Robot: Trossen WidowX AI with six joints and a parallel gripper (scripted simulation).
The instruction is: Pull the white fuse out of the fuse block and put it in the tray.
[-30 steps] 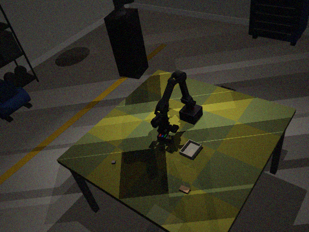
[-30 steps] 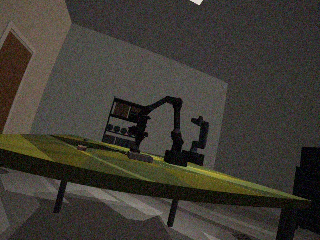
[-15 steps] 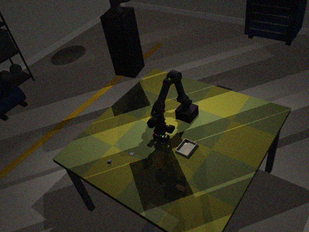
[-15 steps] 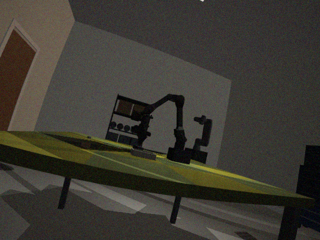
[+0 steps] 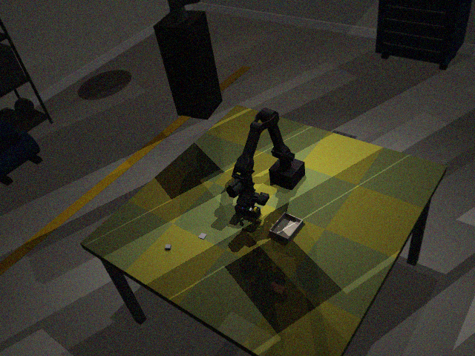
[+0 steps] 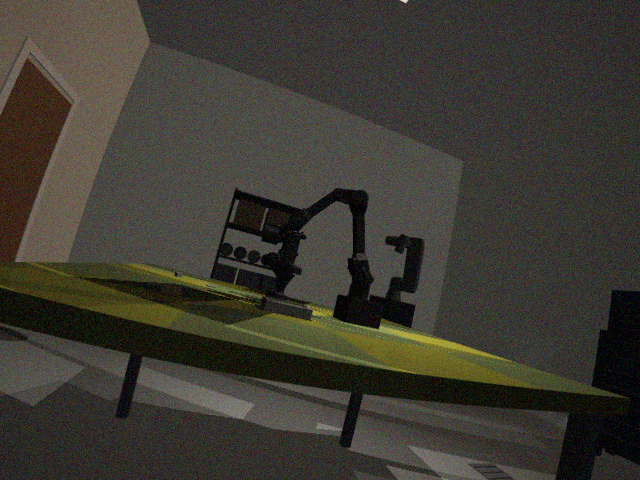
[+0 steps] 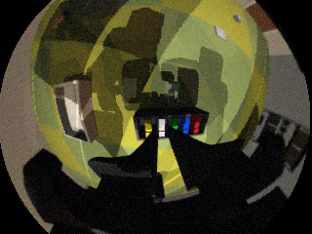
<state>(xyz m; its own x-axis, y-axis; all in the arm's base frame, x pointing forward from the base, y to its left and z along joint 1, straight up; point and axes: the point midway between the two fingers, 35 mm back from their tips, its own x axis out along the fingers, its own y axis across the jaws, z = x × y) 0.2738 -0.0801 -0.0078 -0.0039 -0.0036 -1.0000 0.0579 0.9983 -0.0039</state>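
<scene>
Right now the grey tray is 190 mm to the left of my gripper tip, 40 mm below it and 40 mm ahead of it.
</scene>
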